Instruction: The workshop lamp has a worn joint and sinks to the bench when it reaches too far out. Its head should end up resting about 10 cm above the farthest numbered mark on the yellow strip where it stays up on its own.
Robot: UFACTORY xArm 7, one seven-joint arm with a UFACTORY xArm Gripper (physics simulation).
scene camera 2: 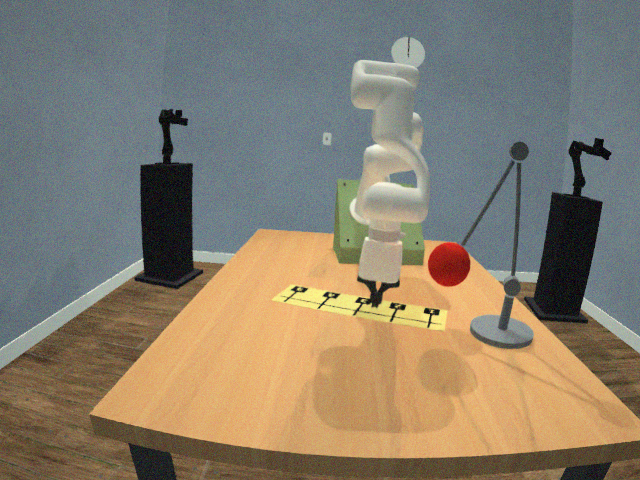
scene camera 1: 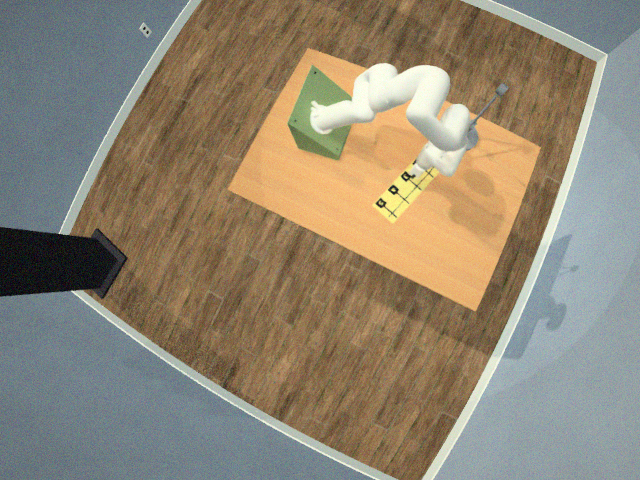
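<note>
The lamp stands on its round grey base at the right of the bench. Its red ball head hangs in the air near the strip's right end in scene camera 2; the arm hides it in scene camera 1. The yellow strip lies flat, with several numbered marks; the digits are too blurred to read. My gripper points down, shut and empty, left of the red head in scene camera 2. Its tips overlap the strip right of the middle mark; their exact height is unclear.
The wooden bench carries a green wedge-shaped block under my arm's base. My white arm reaches over the bench beside the lamp. Black pedestals stand beyond the bench's sides.
</note>
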